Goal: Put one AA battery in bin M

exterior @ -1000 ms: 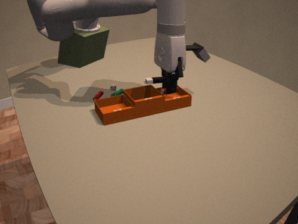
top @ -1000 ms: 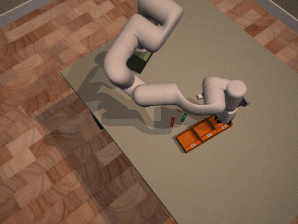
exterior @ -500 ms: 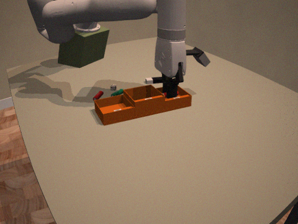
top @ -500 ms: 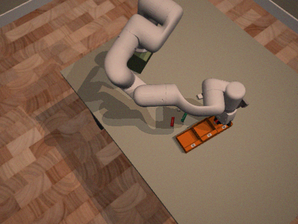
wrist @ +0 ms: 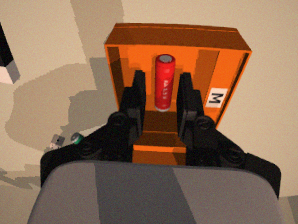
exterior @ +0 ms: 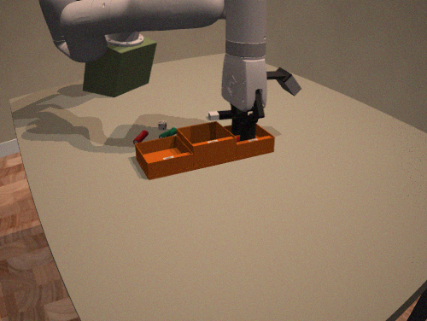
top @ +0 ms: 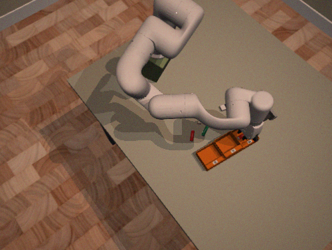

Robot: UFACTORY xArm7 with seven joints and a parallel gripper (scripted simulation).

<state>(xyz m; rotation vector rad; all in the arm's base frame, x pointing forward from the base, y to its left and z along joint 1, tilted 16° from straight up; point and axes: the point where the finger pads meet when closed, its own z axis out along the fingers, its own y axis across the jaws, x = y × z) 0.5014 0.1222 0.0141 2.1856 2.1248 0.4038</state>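
Right now my hand is 2 cm above the red battery. Round my hand: small white die: 15 cm behind, 12 cm to the right, 3 cm below; then green battery: 10 cm behind, 12 cm to the right, 3 cm below; then black-and-white block: 15 cm behind, 2 cm to the left, 3 cm below.
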